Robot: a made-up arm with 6 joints.
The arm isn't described. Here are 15 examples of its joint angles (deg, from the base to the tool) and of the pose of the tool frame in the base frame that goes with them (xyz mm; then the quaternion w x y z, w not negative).
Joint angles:
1: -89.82 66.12 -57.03 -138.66 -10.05 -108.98
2: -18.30 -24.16 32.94 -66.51 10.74 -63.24
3: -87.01 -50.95 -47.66 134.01 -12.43 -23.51
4: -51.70 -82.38 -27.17 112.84 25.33 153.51
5: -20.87 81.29 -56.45 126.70 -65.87 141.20
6: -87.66 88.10 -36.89 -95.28 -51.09 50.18
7: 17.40 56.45 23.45 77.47 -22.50 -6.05
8: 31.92 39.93 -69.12 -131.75 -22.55 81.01
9: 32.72 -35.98 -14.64 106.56 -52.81 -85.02
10: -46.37 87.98 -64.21 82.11 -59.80 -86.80
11: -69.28 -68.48 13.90 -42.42 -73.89 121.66
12: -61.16 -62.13 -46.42 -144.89 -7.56 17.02
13: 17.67 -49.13 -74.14 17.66 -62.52 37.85
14: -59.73 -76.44 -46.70 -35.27 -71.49 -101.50
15: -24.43 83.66 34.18 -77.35 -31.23 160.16
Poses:
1: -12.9 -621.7 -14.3 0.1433 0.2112 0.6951 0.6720
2: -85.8 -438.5 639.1 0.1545 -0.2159 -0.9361 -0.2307
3: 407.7 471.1 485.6 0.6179 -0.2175 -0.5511 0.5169
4: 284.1 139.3 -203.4 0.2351 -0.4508 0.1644 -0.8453
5: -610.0 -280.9 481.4 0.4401 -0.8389 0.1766 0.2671
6: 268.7 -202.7 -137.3 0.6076 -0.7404 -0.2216 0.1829
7: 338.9 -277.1 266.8 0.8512 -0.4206 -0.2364 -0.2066
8: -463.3 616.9 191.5 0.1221 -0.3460 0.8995 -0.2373
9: -10.8 -547.1 320.5 0.7876 -0.4281 0.3243 0.3020
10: -173.9 -552.9 413.2 0.5472 -0.5713 -0.5510 -0.2656
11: 142.5 -437.4 595.3 0.1687 -0.7410 -0.1039 0.6416
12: 219.2 335.3 837.6 0.6658 0.2985 -0.6811 0.0603
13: -308.1 -312.0 448.2 0.2350 -0.8669 0.3839 -0.2144
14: 219.0 -452.6 460.3 0.2976 -0.1472 -0.8624 -0.3822
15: -40.4 -554.6 112.7 0.0876 -0.7290 -0.4721 -0.4879
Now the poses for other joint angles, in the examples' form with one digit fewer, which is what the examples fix.
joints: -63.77 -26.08 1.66 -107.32 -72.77 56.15
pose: 274 -259 673 0.314 0.516 -0.310 -0.734
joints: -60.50 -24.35 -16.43 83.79 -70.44 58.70
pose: 495 89 202 0.643 -0.518 -0.528 -0.196
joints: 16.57 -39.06 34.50 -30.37 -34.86 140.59
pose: -647 -32 457 0.353 -0.871 0.328 0.094
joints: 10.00 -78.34 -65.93 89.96 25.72 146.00
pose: 229 -307 3 0.154 0.280 -0.157 0.935
